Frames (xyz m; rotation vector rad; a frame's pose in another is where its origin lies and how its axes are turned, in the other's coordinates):
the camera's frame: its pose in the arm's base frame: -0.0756 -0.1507 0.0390 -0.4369 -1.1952 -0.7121
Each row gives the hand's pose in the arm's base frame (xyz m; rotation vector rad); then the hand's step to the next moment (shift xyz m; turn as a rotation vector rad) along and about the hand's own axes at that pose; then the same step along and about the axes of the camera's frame.
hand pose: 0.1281 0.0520 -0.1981 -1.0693 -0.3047 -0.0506
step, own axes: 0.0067 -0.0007 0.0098 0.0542 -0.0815 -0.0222
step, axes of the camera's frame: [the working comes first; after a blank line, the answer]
step, axes of the arm's base frame: 0.0041 0.0089 0.0067 0.0415 -0.0530 0.0745

0.0048 0.0096 0.0052 0.0924 -0.0041 -0.0389
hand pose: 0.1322 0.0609 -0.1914 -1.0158 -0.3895 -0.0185
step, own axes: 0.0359 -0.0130 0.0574 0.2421 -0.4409 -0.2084
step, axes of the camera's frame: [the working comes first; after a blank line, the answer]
step, axes of the arm's base frame: 0.0132 0.0466 0.0490 0.2042 -0.3682 0.3452

0.0364 0.0451 0.0373 0.4636 -0.0975 -0.2684
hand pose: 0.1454 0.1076 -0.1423 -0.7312 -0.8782 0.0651
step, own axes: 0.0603 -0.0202 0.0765 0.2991 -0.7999 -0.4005
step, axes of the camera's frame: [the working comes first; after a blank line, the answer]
step, axes of the arm's base frame: -0.0205 0.0477 0.0849 0.2950 -0.7281 0.5220

0.0635 0.0243 0.0726 0.7442 -0.2785 -0.5083
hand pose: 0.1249 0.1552 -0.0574 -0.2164 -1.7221 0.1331
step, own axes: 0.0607 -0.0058 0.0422 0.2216 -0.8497 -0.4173
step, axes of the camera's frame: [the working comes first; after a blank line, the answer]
step, axes of the arm's base frame: -0.0512 0.0091 0.0529 0.3199 -0.7942 0.4606

0.0377 -0.0265 0.0581 0.7086 -0.3113 -0.5884
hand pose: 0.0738 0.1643 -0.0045 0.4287 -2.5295 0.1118
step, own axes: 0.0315 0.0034 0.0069 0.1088 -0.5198 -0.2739
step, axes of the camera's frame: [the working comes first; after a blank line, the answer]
step, axes of the arm's base frame: -0.0295 -0.0067 0.0115 0.2265 -0.4753 0.2826

0.0070 -0.0249 0.0196 0.4374 -0.1612 -0.3738
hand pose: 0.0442 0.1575 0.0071 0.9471 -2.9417 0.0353
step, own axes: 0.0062 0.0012 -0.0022 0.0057 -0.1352 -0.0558
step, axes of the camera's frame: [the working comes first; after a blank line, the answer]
step, axes of the arm's base frame: -0.0056 -0.0026 0.0025 0.0766 -0.1110 0.0569

0.0020 -0.0056 0.0030 0.0981 -0.0215 -0.1065
